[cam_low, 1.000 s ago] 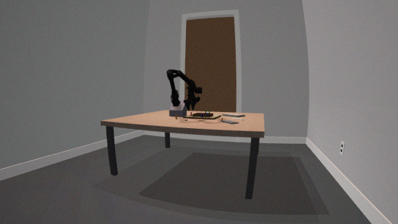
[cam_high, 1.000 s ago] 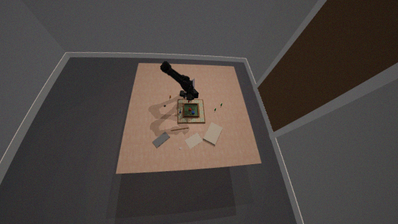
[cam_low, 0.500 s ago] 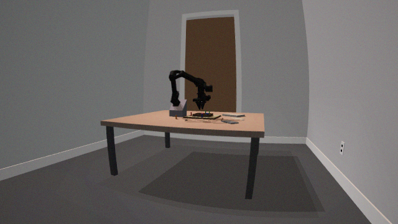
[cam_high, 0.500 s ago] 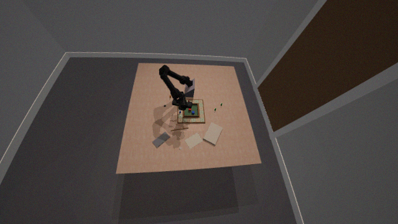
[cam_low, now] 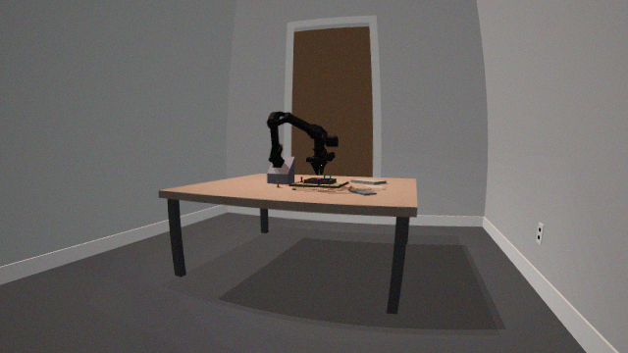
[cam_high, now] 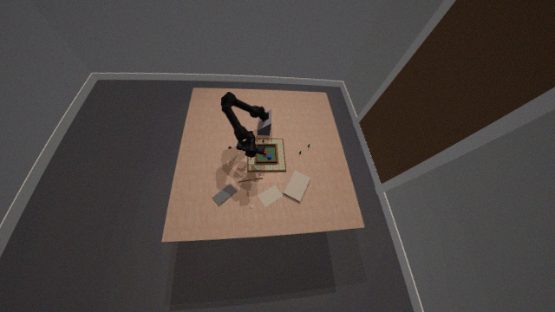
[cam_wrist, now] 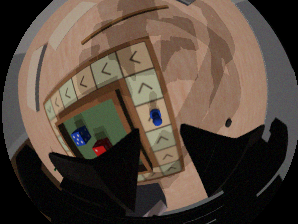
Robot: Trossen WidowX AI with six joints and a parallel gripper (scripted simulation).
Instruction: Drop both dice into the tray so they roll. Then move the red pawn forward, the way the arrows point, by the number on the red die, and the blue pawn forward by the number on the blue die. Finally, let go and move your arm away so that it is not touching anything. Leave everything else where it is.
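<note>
Right now the blue pawn is 4 cm below my gripper tip. Round my gripper tip: thin stick (18 cm ahead, 6 cm below, 1 cm to the left); green tray (11 cm to the left, 6 cm below, 3 cm behind); red pawn (14 cm behind, 8 cm to the left, 4 cm below).
</note>
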